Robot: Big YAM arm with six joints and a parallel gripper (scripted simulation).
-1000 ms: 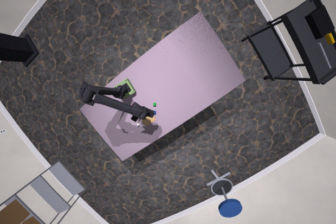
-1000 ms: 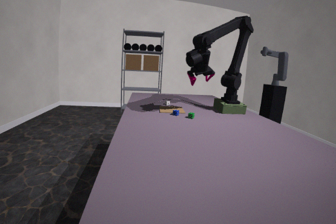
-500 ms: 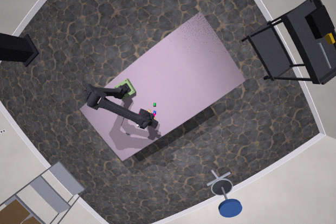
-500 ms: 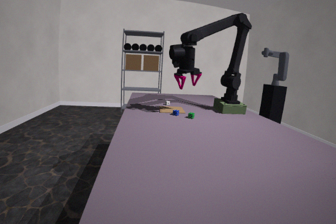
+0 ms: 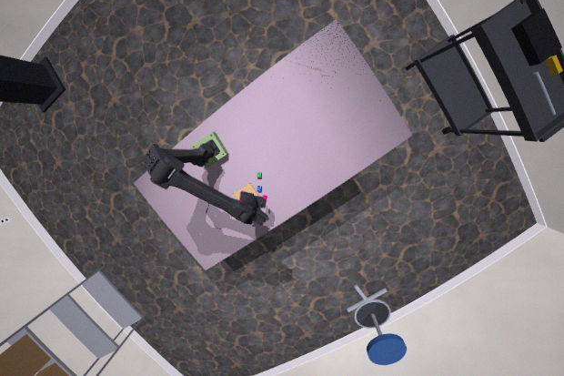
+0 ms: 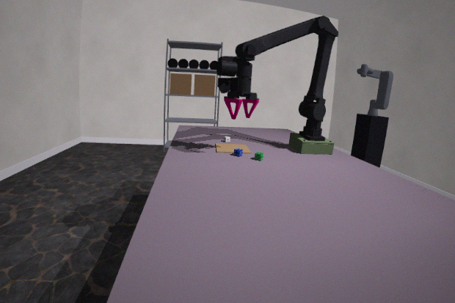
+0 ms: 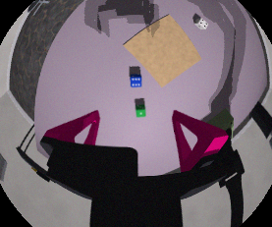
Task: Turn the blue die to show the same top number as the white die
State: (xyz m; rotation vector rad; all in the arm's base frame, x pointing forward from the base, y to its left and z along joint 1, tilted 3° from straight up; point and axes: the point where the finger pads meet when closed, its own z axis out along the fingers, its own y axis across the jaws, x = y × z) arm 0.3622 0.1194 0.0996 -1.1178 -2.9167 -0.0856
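Right now the blue die is 140 mm below my hand. The rest, counted from my hand: white die (240 mm to the right, 140 mm below, 30 mm ahead); then tan mat (150 mm below, 110 mm to the right, 10 mm ahead); then green die (140 mm below, 70 mm behind, 50 mm to the left).
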